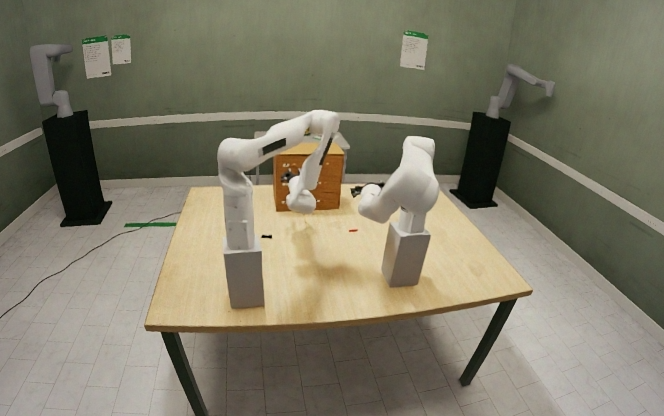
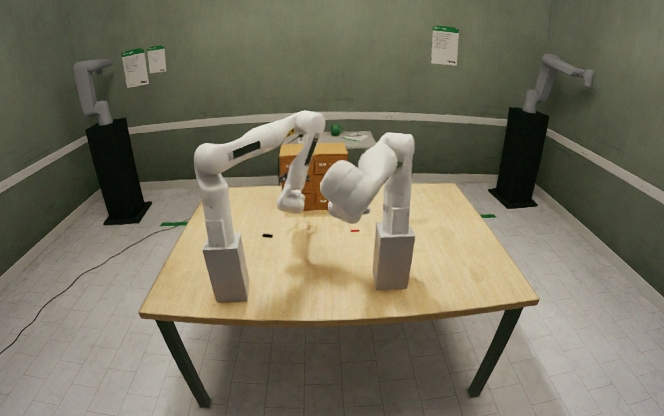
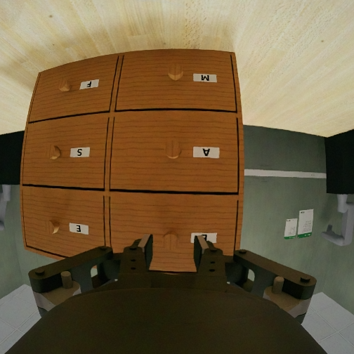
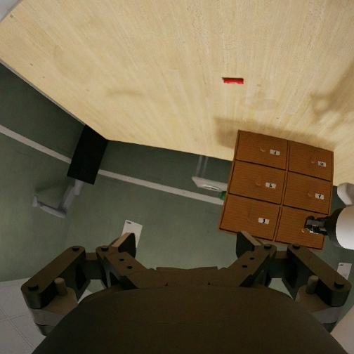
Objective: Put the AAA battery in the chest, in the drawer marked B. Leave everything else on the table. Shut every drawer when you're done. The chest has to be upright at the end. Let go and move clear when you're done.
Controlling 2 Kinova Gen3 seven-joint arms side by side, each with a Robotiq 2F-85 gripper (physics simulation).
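Places are measured from the left arm's base along level axes (x ahead, y left, z up), in metres.
Pixels of known places: left gripper, fingertip midpoint: [image 1: 294, 170]; left arm's base, origin of the base link: [image 1: 241, 243] [image 2: 222, 241]; right arm's base, origin of the base link: [image 1: 410, 228] [image 2: 395, 229].
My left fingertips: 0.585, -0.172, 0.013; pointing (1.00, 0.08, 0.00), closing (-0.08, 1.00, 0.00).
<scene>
For each thing: its top centre in the pictures, then the offset to it from my left fingertips, as dx, dy, dz. Level surfaces: height alone.
- small red item, middle of its top: [image 2: 355, 229] [image 1: 353, 229] -0.131, -0.280, -0.230
- small black item, middle of its top: [image 1: 266, 234] [image 2: 266, 234] -0.198, +0.119, -0.226
- wooden table, its level: dz -0.241
The upright wooden chest [image 1: 327, 187] [image 2: 320, 186] [image 3: 140, 175] [image 4: 256, 197] has six drawers, all looking shut. Drawer B [image 3: 150, 212] [image 4: 290, 227] is in its top row. My left gripper [image 1: 287, 176] [image 3: 173, 245] [image 4: 312, 226] is partly open, its fingers on either side of drawer B's round knob [image 3: 170, 240]; contact cannot be told. My right gripper [image 1: 355, 191] [image 4: 185, 244] is open and empty, to the right of the chest. A small red item [image 1: 353, 230] [image 2: 355, 231] [image 4: 233, 80] and a small black item [image 1: 267, 236] [image 2: 267, 235] lie on the table; which is the AAA battery is unclear.
The wooden table [image 1: 200, 300] [image 2: 200, 300] carries both arm bases. Behind the chest stands a grey side table [image 2: 367, 142] with a green round object [image 2: 336, 130]. Black pedestals [image 1: 70, 170] [image 1: 482, 160] bearing grey arms stand beyond the table.
</scene>
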